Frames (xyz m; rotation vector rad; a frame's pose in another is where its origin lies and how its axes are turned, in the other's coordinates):
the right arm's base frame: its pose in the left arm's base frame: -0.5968 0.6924 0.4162 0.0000 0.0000 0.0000
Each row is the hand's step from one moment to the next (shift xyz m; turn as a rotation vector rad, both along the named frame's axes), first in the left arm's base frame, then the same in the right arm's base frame.
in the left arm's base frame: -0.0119 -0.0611 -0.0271 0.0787 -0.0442 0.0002
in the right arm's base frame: -0.0119 -0.0611 -0.0271 0.0787 -0.0442 0.0002
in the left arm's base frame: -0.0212 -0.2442 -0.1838 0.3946 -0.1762 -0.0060
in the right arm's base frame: -0.0212 -0.2442 -0.1838 0.3946 -0.1762 -0.0060
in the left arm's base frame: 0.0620 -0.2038 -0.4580 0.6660 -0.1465 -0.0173
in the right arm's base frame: 0.0620 -0.2038 -0.4580 0.6660 -0.1465 -0.0173
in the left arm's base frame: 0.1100 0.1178 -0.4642 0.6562 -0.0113 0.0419
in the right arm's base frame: 0.1100 0.1178 -0.4642 0.6562 -0.0113 0.0419
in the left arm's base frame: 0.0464 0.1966 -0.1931 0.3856 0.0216 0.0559
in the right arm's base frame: 0.0464 0.1966 -0.1931 0.3856 0.0216 0.0559
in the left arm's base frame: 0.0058 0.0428 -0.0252 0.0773 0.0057 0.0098
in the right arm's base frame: 0.0058 0.0428 -0.0252 0.0773 0.0057 0.0098
